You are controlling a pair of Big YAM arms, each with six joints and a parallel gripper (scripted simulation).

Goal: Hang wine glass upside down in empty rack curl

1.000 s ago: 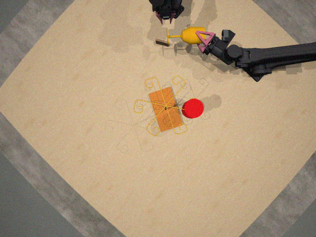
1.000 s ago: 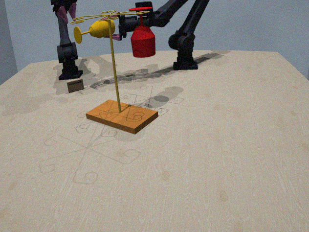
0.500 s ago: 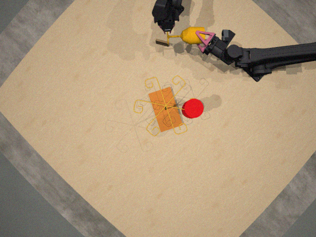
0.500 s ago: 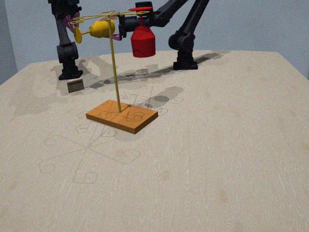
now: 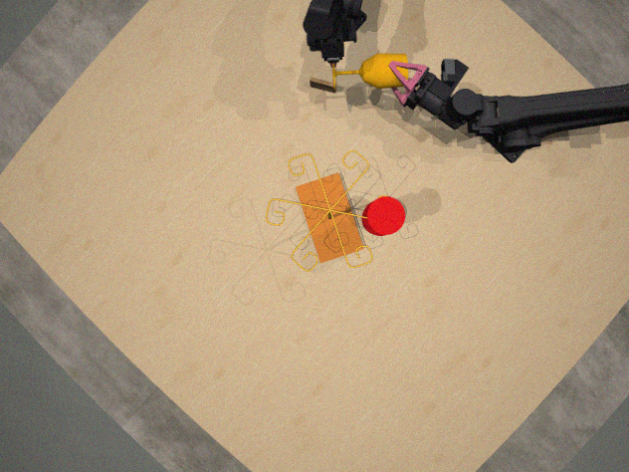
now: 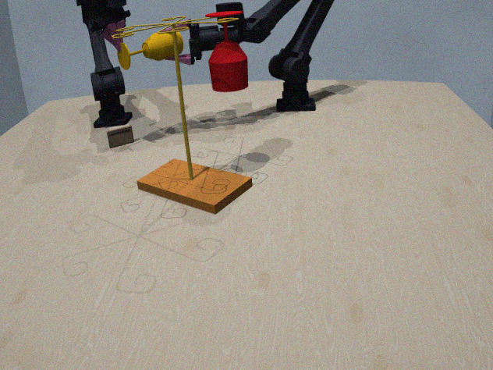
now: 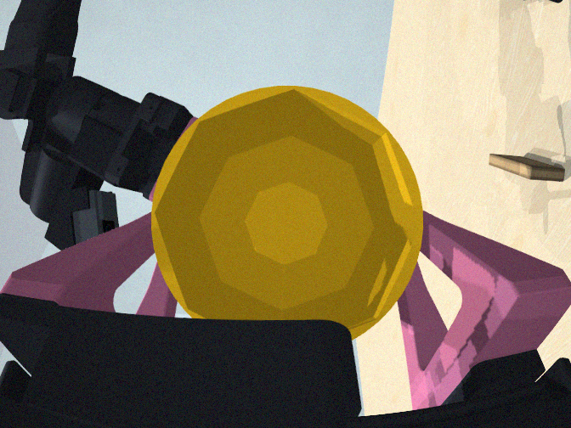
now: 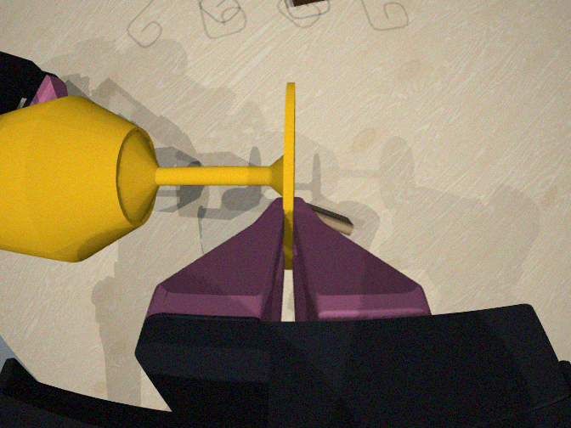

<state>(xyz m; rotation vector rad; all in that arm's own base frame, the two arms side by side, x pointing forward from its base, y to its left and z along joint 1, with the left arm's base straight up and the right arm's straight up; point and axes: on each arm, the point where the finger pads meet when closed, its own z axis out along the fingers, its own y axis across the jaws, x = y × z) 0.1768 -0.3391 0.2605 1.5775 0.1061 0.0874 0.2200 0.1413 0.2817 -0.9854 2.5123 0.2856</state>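
Right now my left hand is 4 cm short of the yellow wine glass and 5 cm to the left of it. The rest, counted from my left hand: small brown block: 6 cm ahead, 15 cm to the right, 24 cm below; then red glass: 28 cm ahead, 18 cm to the left, 3 cm above.
Now: right hand 3 cm past the yellow wine glass, 6 cm to the right of it and 2 cm above it. Round my right hand: small brown block (1 cm behind, 4 cm to the right, 26 cm below); then red glass (21 cm ahead, 29 cm to the left, 1 cm above).
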